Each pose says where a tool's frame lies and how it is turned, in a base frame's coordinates. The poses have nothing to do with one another.
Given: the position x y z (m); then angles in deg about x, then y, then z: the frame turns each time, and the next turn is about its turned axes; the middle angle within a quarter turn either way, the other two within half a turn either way.
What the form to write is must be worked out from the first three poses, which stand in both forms.
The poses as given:
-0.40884 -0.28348 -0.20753 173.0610 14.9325 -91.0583
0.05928 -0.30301 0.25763 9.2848 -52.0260 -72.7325
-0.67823 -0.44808 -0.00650 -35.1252 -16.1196 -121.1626
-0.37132 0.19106 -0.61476 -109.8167 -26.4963 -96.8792
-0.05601 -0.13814 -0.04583 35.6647 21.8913 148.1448
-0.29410 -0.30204 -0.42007 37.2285 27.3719 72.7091
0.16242 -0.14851 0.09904 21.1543 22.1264 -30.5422
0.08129 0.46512 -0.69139 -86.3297 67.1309 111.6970
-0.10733 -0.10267 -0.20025 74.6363 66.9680 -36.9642
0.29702 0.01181 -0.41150 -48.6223 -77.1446 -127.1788
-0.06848 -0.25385 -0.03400 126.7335 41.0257 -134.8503
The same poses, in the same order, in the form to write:
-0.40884 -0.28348 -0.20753 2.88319 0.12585 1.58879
0.05928 -0.30301 0.25763 0.91594 -0.07693 -1.38657
-0.67823 -0.44808 -0.00650 0.55948 -0.38422 -2.13675
-0.37132 0.19106 -0.61476 -3.01870 -1.26011 1.92906
-0.05601 -0.13814 -0.04583 -0.41856 -0.60044 2.84119
-0.29410 -0.30204 -0.42007 0.64263 -0.48799 1.26733
0.16242 -0.14851 0.09904 0.15196 0.50742 -0.42060
0.08129 0.46512 -0.69139 1.51215 1.13242 1.91609
-0.10733 -0.10267 -0.20025 1.40614 0.88616 1.05374
0.29702 0.01181 -0.41150 1.41985 -0.20995 -1.70870
-0.06848 -0.25385 -0.03400 -2.57526 1.00665 3.04228

